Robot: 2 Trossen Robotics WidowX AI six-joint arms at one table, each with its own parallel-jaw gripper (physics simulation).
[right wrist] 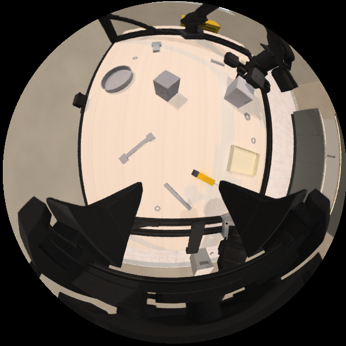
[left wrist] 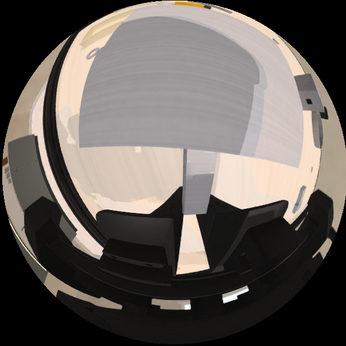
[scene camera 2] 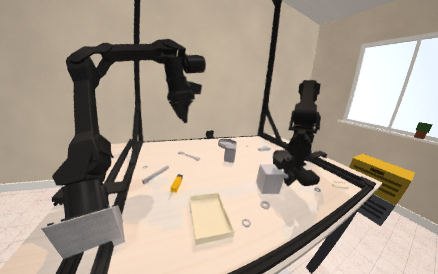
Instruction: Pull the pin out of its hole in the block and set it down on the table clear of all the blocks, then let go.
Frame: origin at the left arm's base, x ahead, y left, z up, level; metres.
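Where they show: left gripper, fingertip midpoint: point(scene camera 2: 286, 184); right gripper, fingertip midpoint: point(scene camera 2: 183, 120); right arm's base, link origin: point(scene camera 2: 88, 214).
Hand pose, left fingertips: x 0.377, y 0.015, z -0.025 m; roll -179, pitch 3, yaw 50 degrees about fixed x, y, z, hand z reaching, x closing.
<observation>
Things, the pixels of their top centre, and the offset from my left fingertips.
- yellow tray, top centre: point(scene camera 2: 209, 211) 0.291 m ahead, 0.110 m right, 0.013 m up
- orange tool, top centre: point(scene camera 2: 175, 184) 0.295 m ahead, 0.261 m right, 0.009 m up
- long bar, top centre: point(scene camera 2: 156, 172) 0.309 m ahead, 0.368 m right, 0.003 m up
A grey block point(scene camera 2: 269, 181) point(left wrist: 170, 90) point(right wrist: 239, 95) stands upright on the table at the right in scene camera 2. My left gripper point(scene camera 2: 291, 176) point(left wrist: 187, 190) is shut on the grey, bar-shaped pin point(scene camera 2: 285, 175) point(left wrist: 198, 182). A length of the pin shows between the block's lower edge and the fingers in the left wrist view. Its far end is hidden behind the block's edge, so I cannot tell whether it is still in the hole. My right gripper point(scene camera 2: 185, 120) point(right wrist: 181, 185) is open and empty, high above the table.
Another grey block point(scene camera 2: 229, 154) point(left wrist: 311, 96) point(right wrist: 166, 85) stands farther back, near a round dish point(right wrist: 117, 79). A yellow tray point(scene camera 2: 210, 220) point(right wrist: 243, 160), an orange tool point(scene camera 2: 176, 183) point(right wrist: 205, 178), a long bar point(scene camera 2: 156, 175) point(right wrist: 177, 196) and two rings point(scene camera 2: 265, 205) point(scene camera 2: 246, 223) lie on the table.
</observation>
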